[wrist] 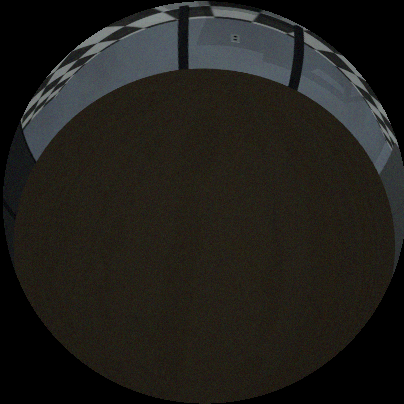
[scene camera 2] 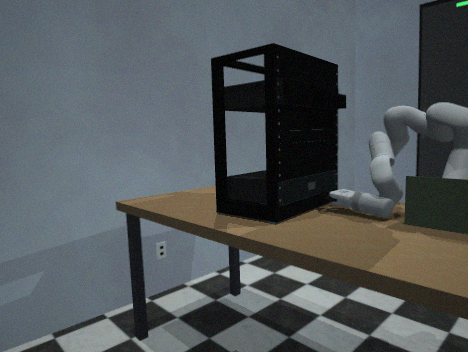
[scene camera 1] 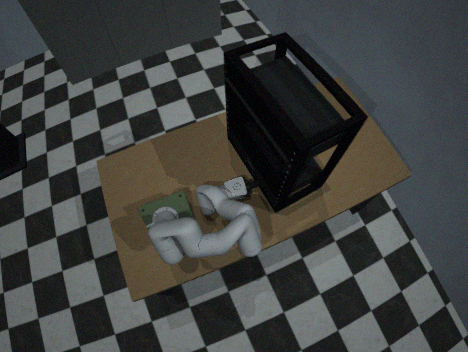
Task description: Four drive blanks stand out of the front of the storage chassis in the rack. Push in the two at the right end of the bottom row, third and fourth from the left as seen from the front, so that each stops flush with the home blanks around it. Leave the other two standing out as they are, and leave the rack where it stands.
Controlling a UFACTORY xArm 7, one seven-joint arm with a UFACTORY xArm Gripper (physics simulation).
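Places are measured from the arm's base along level axes (x left, y back, z up), in millimetres.
Pixels of known places: gripper, fingertip midpoint: (scene camera 2: 322, 194) (scene camera 1: 259, 183); arm's base, link origin: (scene camera 2: 452, 198) (scene camera 1: 165, 218).
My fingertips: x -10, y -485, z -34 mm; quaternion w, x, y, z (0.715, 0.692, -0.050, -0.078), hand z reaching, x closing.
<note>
For each thing: its middle in the pictures, then the offset to it from my fingertips. "*": a spot on its surface instead. Level surfaces: height alone.
- wooden table, surface height: dz -58 mm
- grey unit with a pale label, surface spot: (scene camera 2: 312, 185) * dz +48, dx +84, dy +5 mm
- dark block, surface spot: (scene camera 2: 342, 101) * dz +388, dx -93, dy +44 mm
The black rack (scene camera 1: 281, 200) (scene camera 2: 271, 135) stands upright on the table, its front towards the arm. The storage chassis and its four drive blanks are too dark to make out in both scene views, so I cannot tell how far any blank stands out. My gripper (scene camera 1: 256, 184) (scene camera 2: 331, 199) is shut and empty, low over the table at the foot of the rack's front. Its dark fingers point at the rack; whether they touch it is hidden in the dark. The wrist view is mostly filled by a plain dark brown surface, and neither rack nor fingers can be made out there.
The wooden table (scene camera 1: 175, 165) (scene camera 2: 175, 217) carries the rack and the arm's green base (scene camera 1: 181, 201) (scene camera 2: 435, 205). A grey unit with a pale label (scene camera 2: 312, 185) sits low in the rack front. A dark block (scene camera 2: 342, 101) juts past the rack's upper right edge.
</note>
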